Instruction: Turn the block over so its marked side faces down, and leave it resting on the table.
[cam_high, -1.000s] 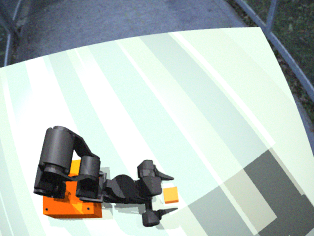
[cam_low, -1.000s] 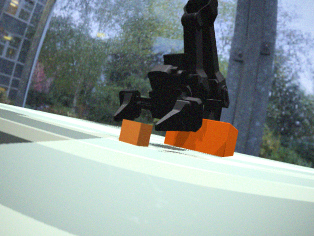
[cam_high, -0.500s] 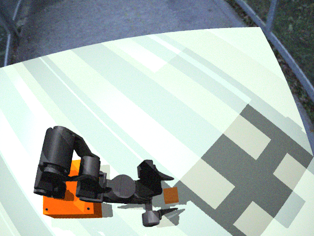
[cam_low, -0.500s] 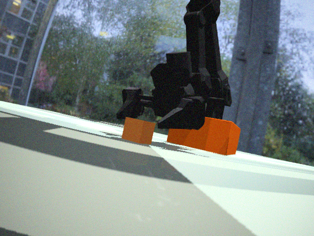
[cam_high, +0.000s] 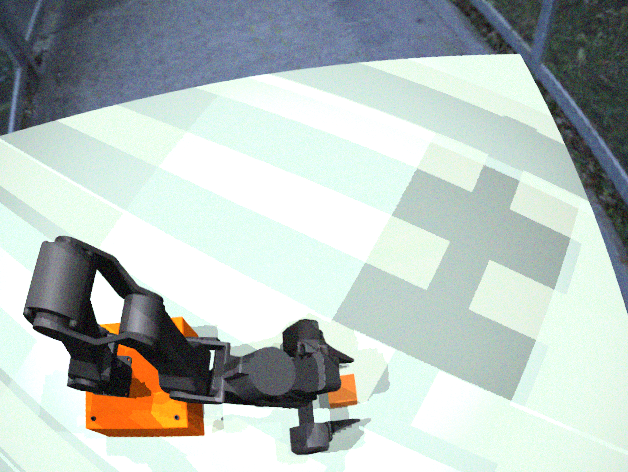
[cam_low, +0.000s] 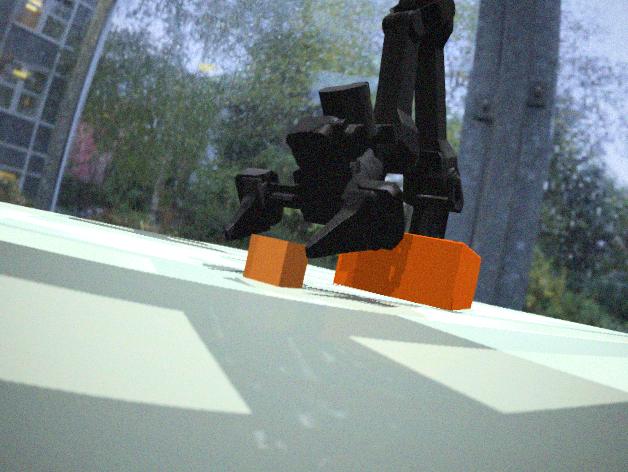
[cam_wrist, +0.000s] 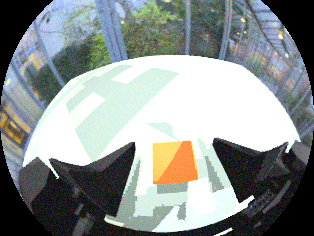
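Right now my gripper tip is 3 cm past the orange block and 1 cm above it.
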